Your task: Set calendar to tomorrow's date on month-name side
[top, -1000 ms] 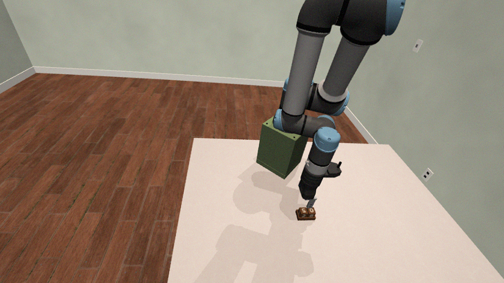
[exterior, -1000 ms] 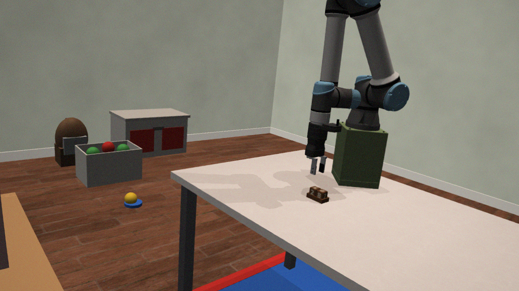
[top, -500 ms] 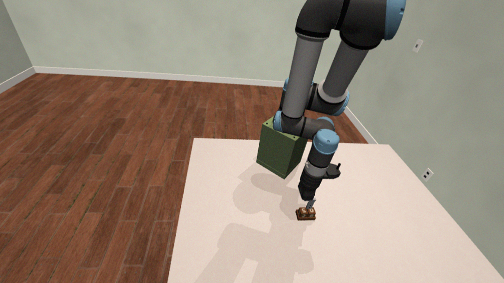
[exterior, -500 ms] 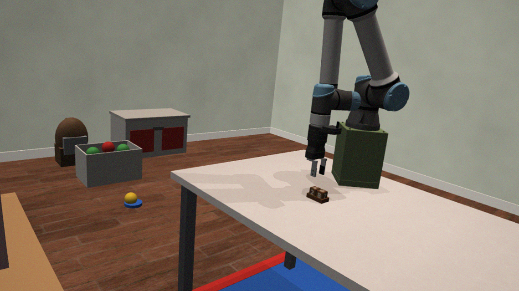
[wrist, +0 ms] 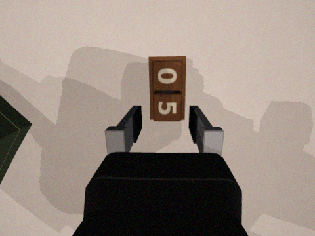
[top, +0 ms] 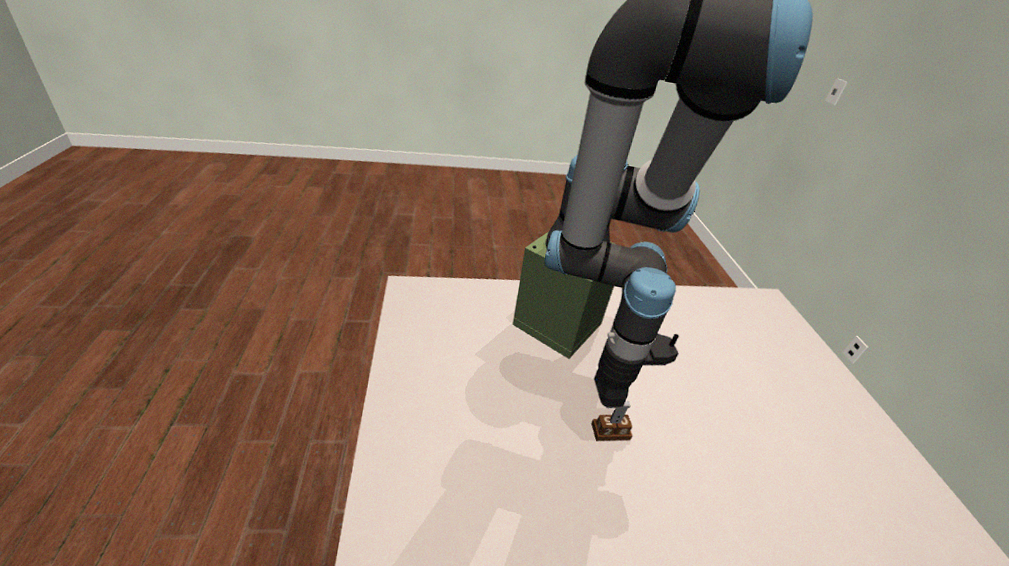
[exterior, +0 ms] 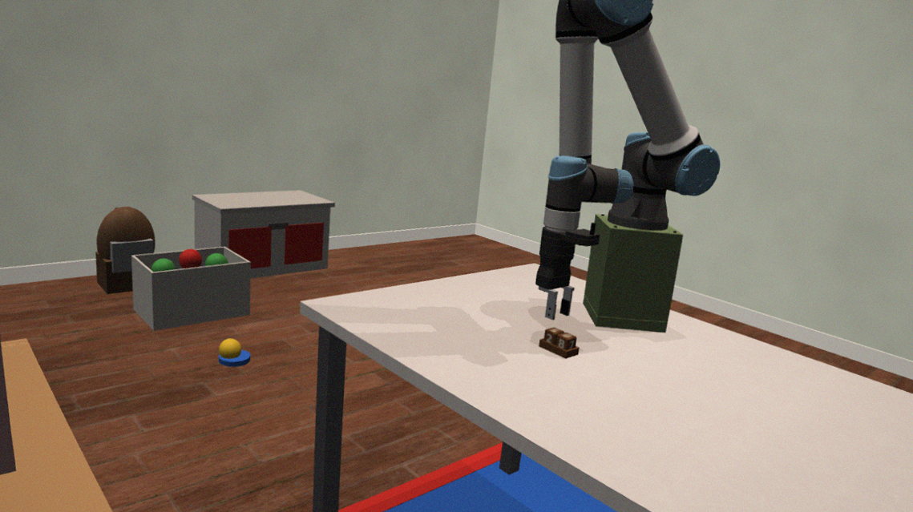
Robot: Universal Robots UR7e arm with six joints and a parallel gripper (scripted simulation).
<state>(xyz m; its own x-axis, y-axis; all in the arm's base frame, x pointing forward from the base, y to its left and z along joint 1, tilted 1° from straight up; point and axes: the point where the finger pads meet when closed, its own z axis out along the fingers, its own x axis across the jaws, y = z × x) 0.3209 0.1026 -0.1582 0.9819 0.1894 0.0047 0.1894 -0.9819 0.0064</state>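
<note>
The brown cube is 70 mm below my hand.
</note>
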